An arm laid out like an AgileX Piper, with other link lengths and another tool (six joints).
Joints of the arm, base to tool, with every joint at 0 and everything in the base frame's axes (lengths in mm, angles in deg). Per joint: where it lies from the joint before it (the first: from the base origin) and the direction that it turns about. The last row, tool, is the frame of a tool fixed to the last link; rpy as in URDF.
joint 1: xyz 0 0 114.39 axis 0 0 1
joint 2: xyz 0 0 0 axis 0 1 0
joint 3: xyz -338.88 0 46.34 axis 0 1 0
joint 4: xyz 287.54 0 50.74 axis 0.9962 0 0.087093
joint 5: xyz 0 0 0 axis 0 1 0
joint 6: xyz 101.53 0 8.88 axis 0.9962 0 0.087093
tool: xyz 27.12 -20 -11.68 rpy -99.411 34.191 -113.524
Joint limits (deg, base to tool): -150..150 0..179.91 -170..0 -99.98..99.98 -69.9..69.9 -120..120
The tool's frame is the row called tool.
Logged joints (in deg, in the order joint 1, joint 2, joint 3, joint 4, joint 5, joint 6), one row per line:
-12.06, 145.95, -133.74, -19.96, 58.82, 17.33
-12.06, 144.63, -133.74, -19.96, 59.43, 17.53
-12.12, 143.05, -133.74, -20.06, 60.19, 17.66
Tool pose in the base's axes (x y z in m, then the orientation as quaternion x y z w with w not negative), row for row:
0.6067, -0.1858, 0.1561, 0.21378, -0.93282, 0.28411, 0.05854
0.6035, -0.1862, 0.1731, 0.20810, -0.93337, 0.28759, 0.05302
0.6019, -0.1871, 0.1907, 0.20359, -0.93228, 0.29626, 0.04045
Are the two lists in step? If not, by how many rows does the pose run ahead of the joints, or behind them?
The pose runs 1 row ahead of the joints: the pose in row i belongs to the joints in row i + 1.
